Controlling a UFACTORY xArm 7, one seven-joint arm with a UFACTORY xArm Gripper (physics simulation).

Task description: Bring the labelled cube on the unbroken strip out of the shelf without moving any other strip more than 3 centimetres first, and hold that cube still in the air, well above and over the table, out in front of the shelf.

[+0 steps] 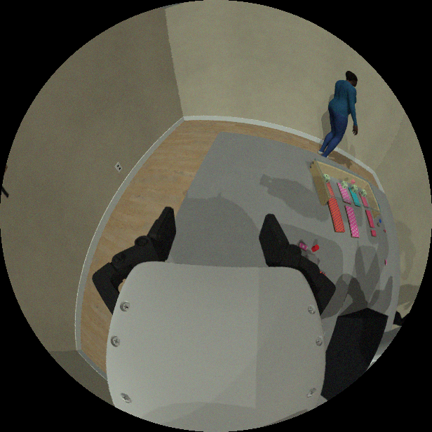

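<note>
My gripper (218, 222) is open, with nothing between its fingers, far to the left of the shelf. The pale wooden shelf (319, 184) is at the right. Several small cubes with pale green labels, among them a left one (326, 177) and a right one (363, 192), sit inside it on strips. A red strip (336, 215), a dotted pink strip (352, 221) and a crimson strip (370, 218) stick out in front. A teal strip (355, 196) lies inside. A line crosses the strips at the shelf's front; which strip is unbroken is too small to tell.
The grey table (250, 160) reaches under the shelf. A red piece (315, 248) and a purple-pink piece (303, 246) lie near my right finger. Small blue and red pieces lie right of the strips. A person in blue (342, 110) stands behind the shelf. A dark block-like shape (355, 350) is at the lower right.
</note>
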